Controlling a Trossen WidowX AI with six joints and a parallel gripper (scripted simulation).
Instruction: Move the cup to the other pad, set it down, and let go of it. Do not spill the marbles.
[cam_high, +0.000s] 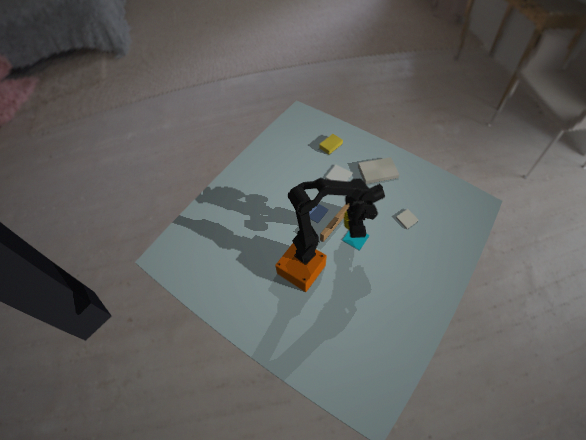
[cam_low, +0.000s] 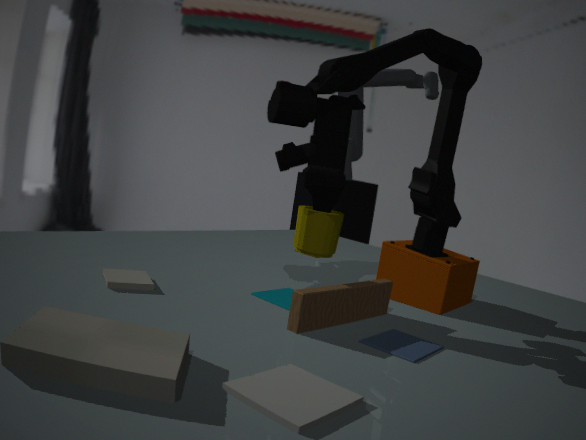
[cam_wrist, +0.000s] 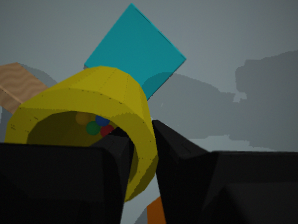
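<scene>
My gripper tip is 13 cm above the teal pad, 2 cm short of it and 1 cm to the left of it. The rest, counted from my gripper tip: blue pad 21 cm to the left, 13 cm below, 1 cm ahead; then wooden block 10 cm to the left, 10 cm below, 2 cm ahead; then yellow cup 2 cm to the left, 2 cm ahead.
</scene>
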